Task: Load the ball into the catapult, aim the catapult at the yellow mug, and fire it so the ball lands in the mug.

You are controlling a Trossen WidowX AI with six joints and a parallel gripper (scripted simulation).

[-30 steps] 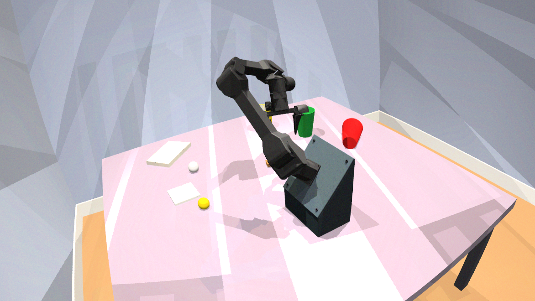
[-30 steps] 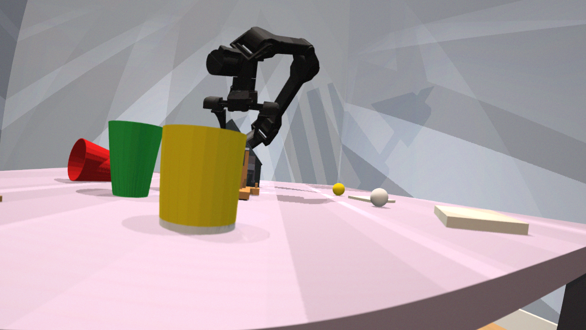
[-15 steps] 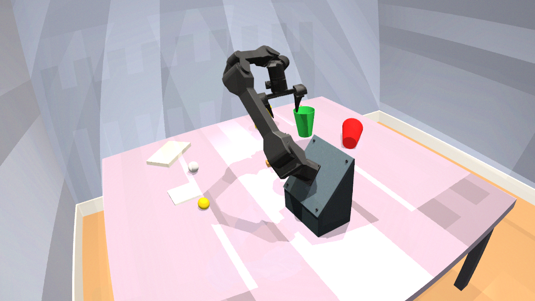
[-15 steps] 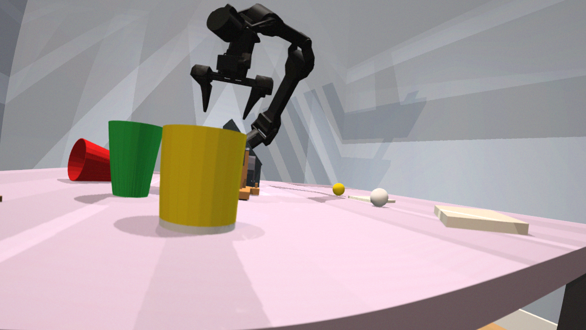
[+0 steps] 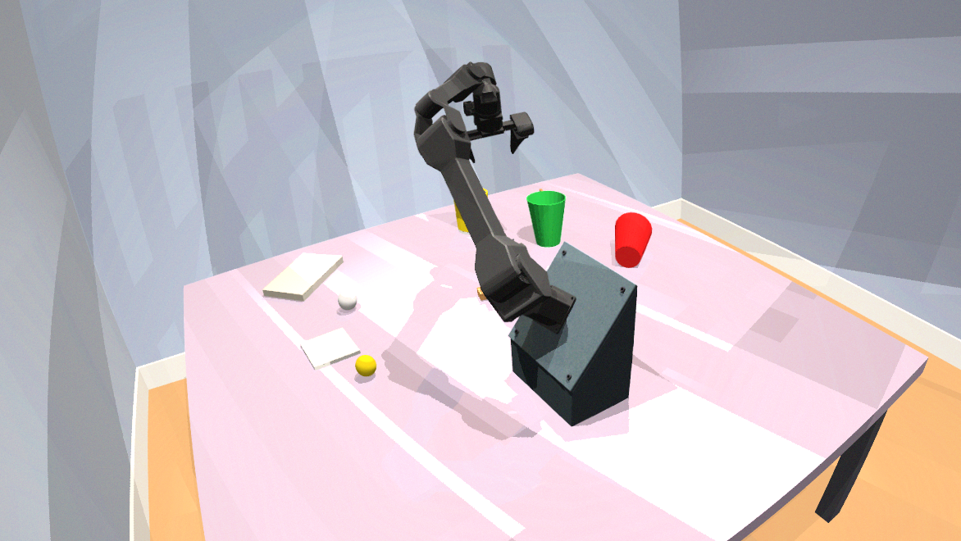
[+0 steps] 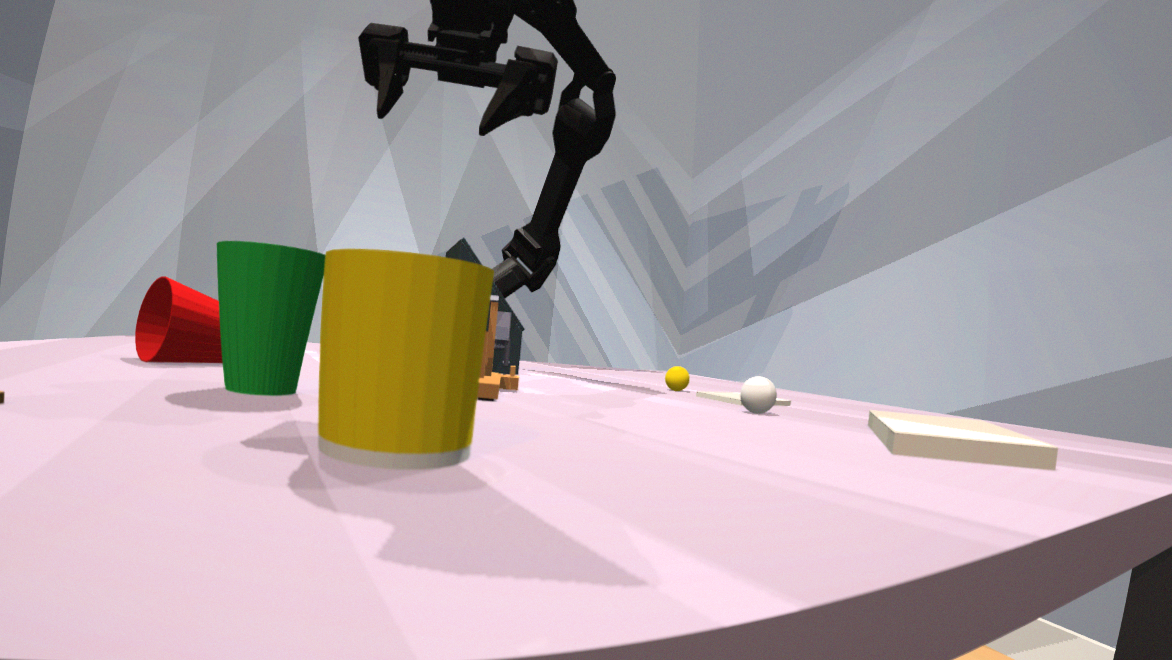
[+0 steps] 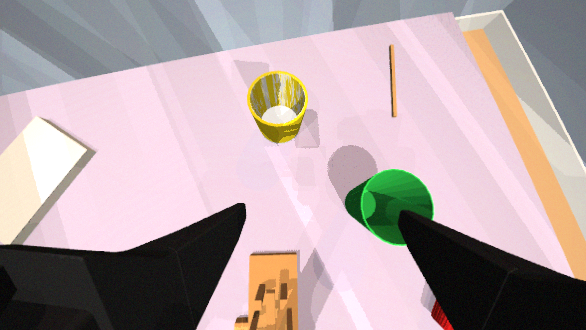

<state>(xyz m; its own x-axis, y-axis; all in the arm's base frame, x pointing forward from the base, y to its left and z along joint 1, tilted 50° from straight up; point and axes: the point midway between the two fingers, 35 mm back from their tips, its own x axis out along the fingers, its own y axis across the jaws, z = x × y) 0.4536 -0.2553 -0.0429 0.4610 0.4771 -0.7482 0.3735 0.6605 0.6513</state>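
Now: the magenta ball 24 cm behind my gripper tip, 12 cm to the left of it and 18 cm below it. The rest, counted from my gripper tip: yellow mug 16 cm ahead, 2 cm to the right, 21 cm below; green cup 4 cm behind, 11 cm to the right, 21 cm below; wooden catapult 17 cm behind, 12 cm to the left, 19 cm below.
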